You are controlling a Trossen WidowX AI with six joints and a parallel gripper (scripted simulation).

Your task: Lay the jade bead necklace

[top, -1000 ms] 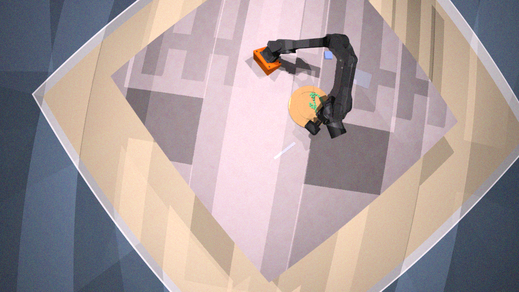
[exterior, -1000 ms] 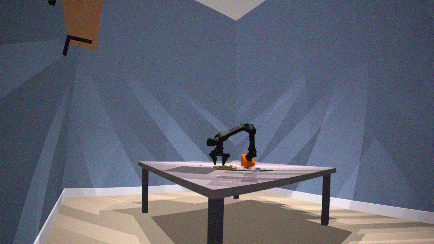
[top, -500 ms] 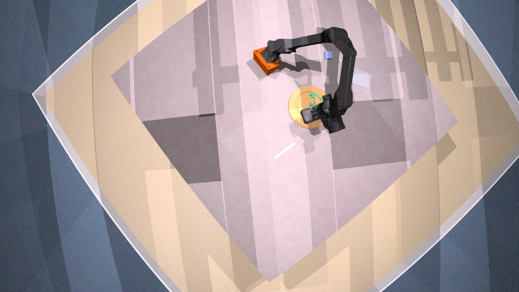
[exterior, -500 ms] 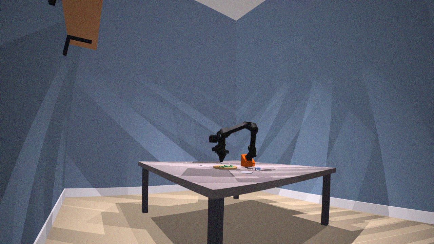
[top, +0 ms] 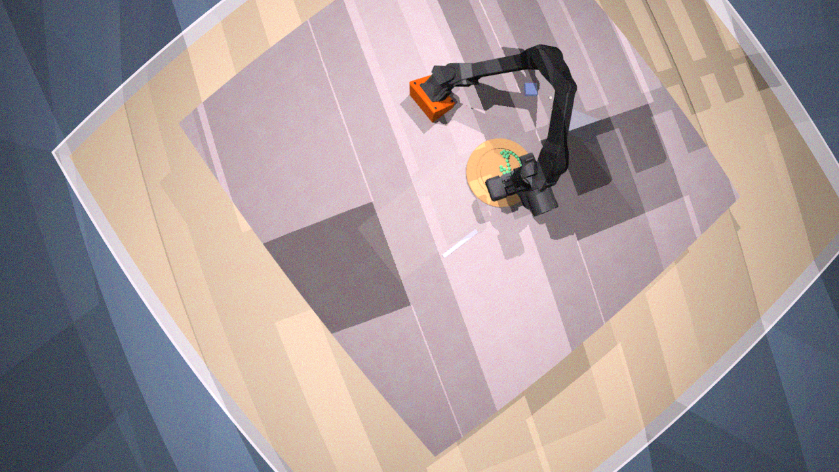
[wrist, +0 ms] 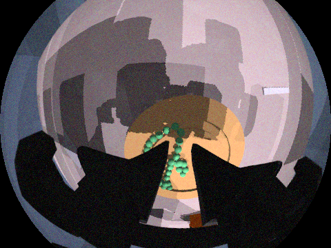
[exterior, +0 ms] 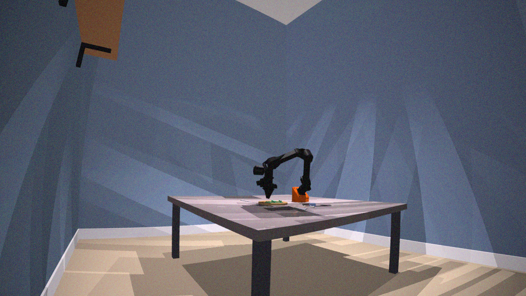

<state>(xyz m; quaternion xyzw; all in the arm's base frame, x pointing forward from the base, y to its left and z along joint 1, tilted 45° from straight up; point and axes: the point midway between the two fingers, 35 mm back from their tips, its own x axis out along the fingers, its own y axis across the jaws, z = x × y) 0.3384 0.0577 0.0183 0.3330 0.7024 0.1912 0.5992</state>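
Now: gripper tip 5 cm past the round tan bead board, 1 cm to the left of it and 3 cm above it. The rest, counted from my gripper tip: white strip: 6 cm ahead, 22 cm to the right, 4 cm below; pale square sheet: 3 cm behind, 30 cm to the left, 4 cm below; blue cube: 21 cm behind, 22 cm to the left, 3 cm below.
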